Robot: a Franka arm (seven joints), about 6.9 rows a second.
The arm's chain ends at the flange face. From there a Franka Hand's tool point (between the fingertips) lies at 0.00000 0.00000 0.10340 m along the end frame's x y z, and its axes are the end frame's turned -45 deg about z.
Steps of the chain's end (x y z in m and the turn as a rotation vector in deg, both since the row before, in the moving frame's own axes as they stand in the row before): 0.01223, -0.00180, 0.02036, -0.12, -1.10, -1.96; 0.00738, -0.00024, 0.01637, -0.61, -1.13, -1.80; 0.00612, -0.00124, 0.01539, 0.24, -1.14, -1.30; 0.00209, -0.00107, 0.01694, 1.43, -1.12, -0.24; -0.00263, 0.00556, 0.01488, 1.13, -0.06, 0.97
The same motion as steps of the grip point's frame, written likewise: 0.00834, 0.00615, 0.02034, 0.69, -0.86, -1.96; 0.00316, 0.00442, 0.01634, 0.37, -1.23, -1.80; 0.00404, 0.00170, 0.01537, 0.98, -0.64, -1.30; 0.00262, -0.00253, 0.01689, 1.80, 0.22, -0.24; -0.00441, 0.00056, 0.01486, 0.84, 0.76, 0.97
